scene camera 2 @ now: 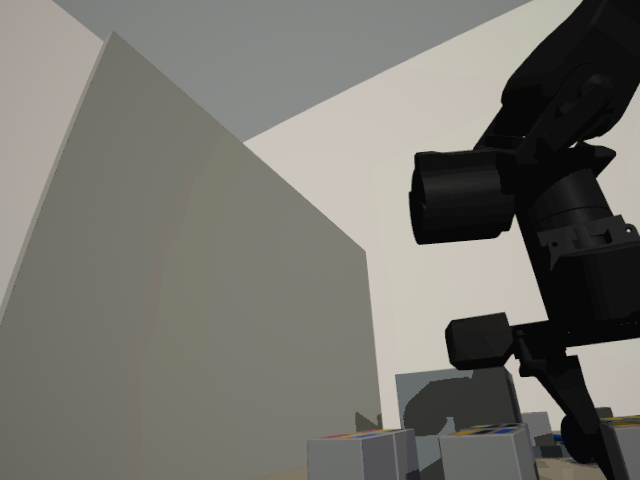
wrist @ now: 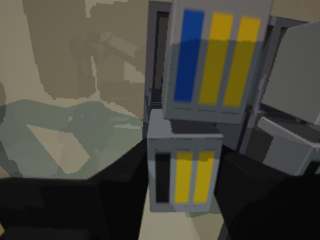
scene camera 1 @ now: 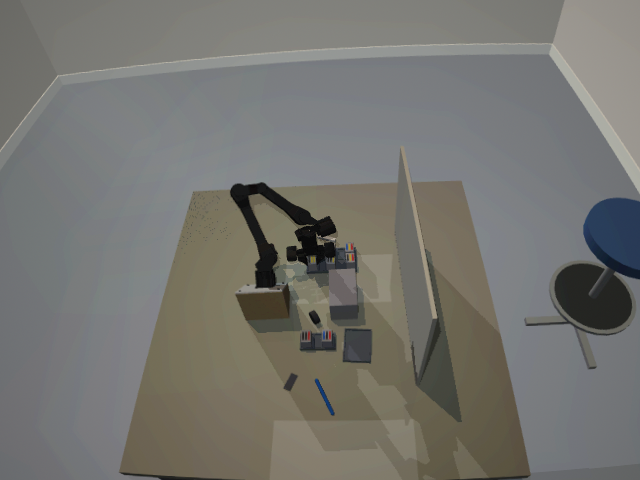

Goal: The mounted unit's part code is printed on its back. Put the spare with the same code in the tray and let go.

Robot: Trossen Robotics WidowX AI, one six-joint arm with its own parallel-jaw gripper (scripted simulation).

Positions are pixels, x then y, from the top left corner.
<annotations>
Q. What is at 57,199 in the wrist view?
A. My gripper.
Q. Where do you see an upright panel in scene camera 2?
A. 177,302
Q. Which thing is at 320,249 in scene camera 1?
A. My gripper.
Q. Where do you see a dark tray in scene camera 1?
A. At 357,342
</annotations>
